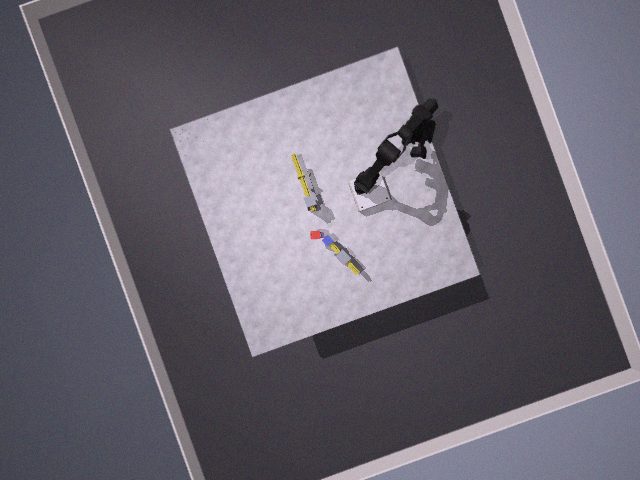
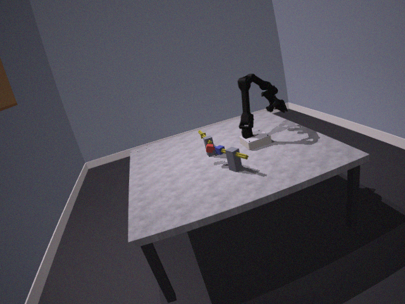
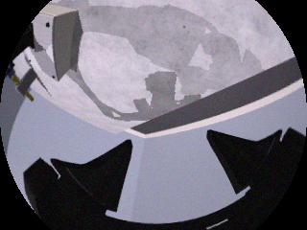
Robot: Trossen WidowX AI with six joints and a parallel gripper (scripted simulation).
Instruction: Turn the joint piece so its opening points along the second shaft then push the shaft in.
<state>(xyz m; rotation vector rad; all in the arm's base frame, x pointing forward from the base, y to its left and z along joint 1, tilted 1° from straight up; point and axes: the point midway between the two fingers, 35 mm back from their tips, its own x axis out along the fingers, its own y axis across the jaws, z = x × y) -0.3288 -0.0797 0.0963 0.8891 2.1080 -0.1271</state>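
Right now my gripper tip is 64 cm short of the red square joint piece, 23 cm to the right of it and 2 cm above it.
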